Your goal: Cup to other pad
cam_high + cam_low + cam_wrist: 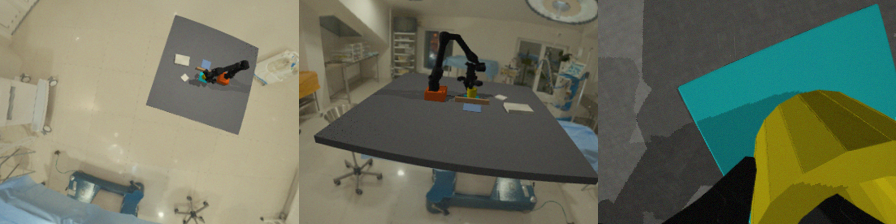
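The green marble lies 30 mm to the right of my gripper tip, 20 mm below it and 20 mm ahead of it. Round my gripper tip: yellow cup 20 mm ahead, 10 mm to the right; then wooden bar 100 mm to the right, 40 mm ahead, 30 mm below; then cyan pad 50 mm below, 30 mm ahead, 10 mm to the right.
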